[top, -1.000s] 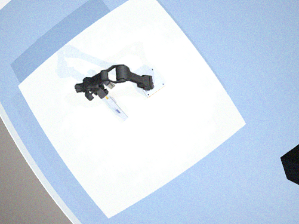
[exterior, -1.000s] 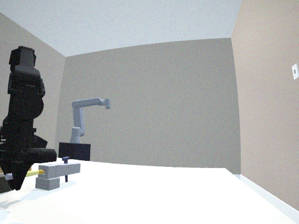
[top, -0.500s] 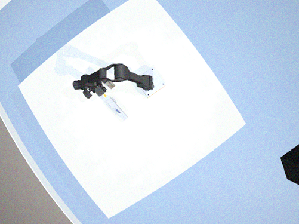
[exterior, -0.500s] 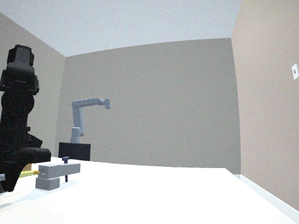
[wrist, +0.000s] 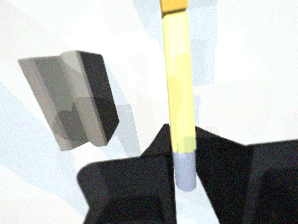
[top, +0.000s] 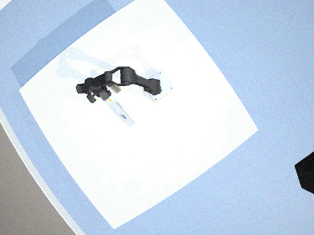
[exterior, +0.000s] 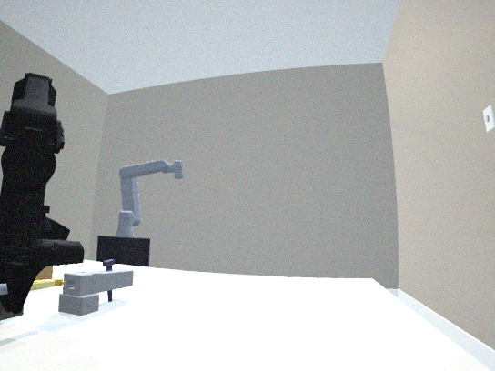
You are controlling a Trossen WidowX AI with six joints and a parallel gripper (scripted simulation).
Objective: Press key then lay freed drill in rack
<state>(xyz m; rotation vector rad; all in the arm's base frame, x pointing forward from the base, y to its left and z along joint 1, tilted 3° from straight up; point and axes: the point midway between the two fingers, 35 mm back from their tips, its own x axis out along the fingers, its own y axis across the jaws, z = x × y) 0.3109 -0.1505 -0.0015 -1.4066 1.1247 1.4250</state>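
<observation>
The grey-tan rack piece lies 80 mm behind my gripper tip, 10 mm to the left of it and 10 mm below it. Round my gripper tip: thin dark blue pin: 60 mm behind, 220 mm to the left, 30 mm above; then light grey block: 50 mm behind, 190 mm to the left, 10 mm above.
</observation>
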